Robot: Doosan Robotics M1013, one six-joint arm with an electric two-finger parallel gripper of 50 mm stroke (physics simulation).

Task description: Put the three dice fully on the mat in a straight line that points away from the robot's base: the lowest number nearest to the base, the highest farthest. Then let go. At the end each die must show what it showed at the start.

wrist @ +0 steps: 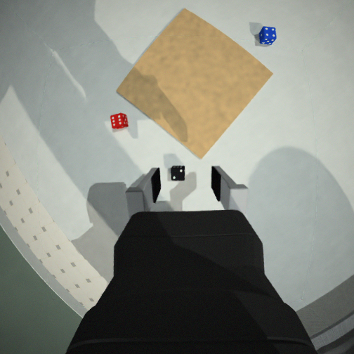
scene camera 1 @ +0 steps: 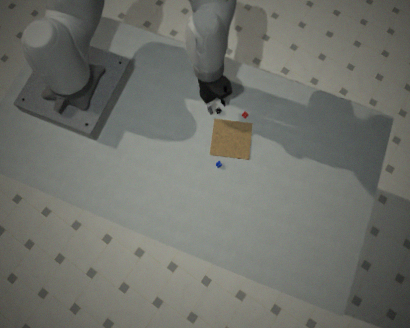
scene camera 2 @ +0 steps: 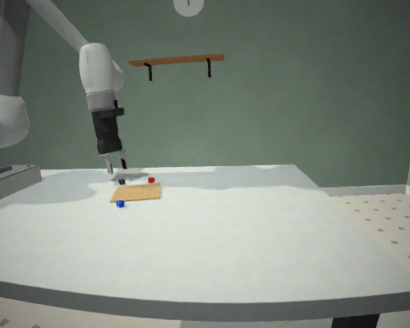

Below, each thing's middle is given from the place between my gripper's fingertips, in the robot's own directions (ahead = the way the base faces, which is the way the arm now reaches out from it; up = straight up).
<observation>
I see my gripper 8 cm to the left of the tan mat [scene camera 1: 232,139], 8 cm short of it and 5 cm above it.
</observation>
